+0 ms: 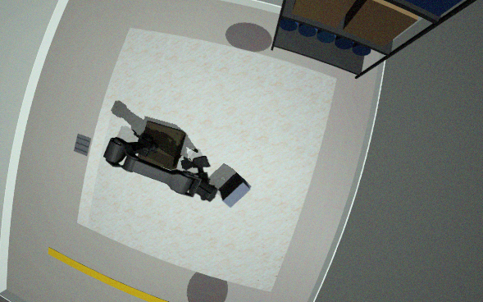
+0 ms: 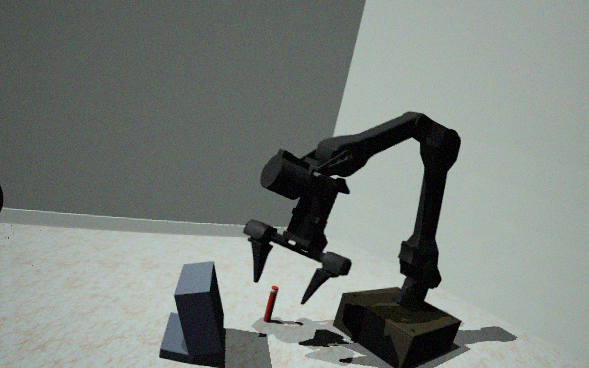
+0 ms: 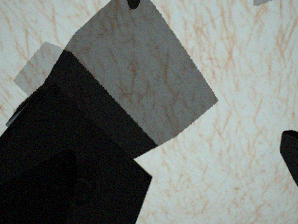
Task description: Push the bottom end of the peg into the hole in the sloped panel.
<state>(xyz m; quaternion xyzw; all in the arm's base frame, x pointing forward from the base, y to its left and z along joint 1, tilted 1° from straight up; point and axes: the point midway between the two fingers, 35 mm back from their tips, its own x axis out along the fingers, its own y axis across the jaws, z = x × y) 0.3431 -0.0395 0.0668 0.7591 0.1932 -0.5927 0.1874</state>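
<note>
My gripper tip is 10 cm to the left of the red peg, 7 cm past it and 6 cm above it. The rest, counted from my gripper tip: sloped panel (12 cm ahead, 4 cm to the right, 4 cm below).
</note>
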